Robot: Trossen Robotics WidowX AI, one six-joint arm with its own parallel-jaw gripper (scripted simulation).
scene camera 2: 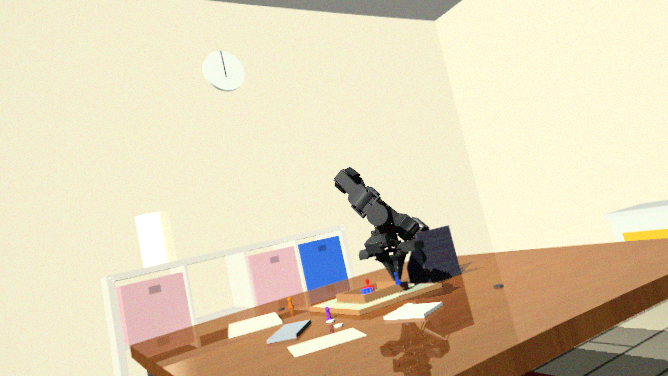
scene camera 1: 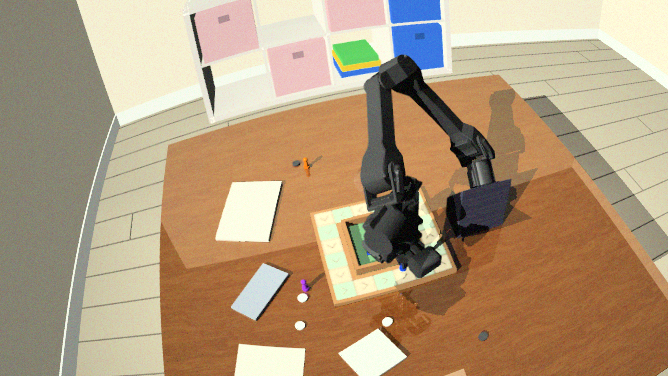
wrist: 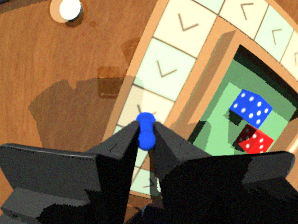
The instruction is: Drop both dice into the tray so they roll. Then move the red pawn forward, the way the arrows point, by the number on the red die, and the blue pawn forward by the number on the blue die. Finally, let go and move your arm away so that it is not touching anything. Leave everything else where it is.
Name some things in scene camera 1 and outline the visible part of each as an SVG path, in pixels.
My gripper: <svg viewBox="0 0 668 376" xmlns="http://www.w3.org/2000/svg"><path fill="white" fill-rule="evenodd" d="M442 261L442 255L440 256L432 246L425 247L419 239L422 237L422 233L418 230L418 225L423 223L421 217L418 218L417 222L406 227L401 239L388 255L374 252L366 246L364 239L361 242L362 247L377 262L390 264L396 258L396 261L403 269L408 267L409 271L417 278L426 276L426 274L440 266Z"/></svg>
A grey card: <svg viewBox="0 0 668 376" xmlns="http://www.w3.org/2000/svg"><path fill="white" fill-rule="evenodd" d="M264 263L231 306L233 310L256 321L263 314L263 311L270 304L270 301L275 297L283 283L285 283L287 277L289 277L288 273Z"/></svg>
